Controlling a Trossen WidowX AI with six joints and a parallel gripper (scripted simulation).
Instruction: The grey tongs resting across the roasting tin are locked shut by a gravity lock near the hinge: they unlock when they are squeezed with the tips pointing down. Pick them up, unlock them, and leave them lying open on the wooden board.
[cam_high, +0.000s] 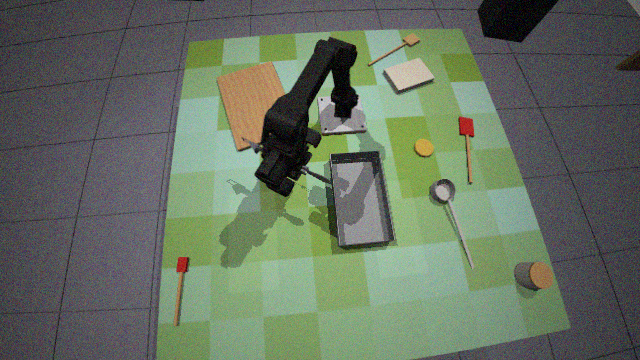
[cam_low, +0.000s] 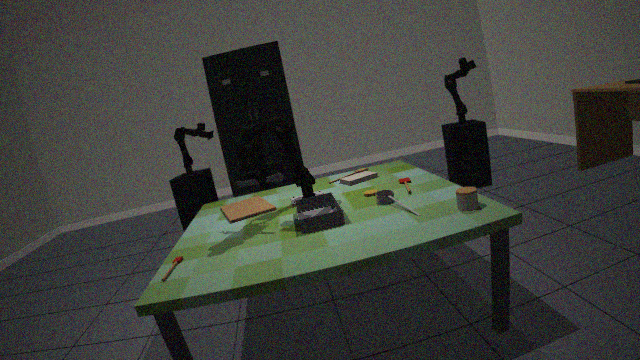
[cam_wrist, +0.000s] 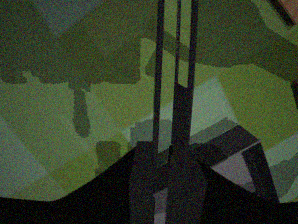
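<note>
My gripper tip is now 33 cm past the wooden board, 22 cm to the left of it and 15 cm above it. Also, from my gripper tip: roasting tin: 2 cm ahead, 20 cm to the left, 13 cm below; then pale board: 54 cm behind, 39 cm to the left, 14 cm below; then yellow disc: 20 cm behind, 44 cm to the left, 15 cm below.
</note>
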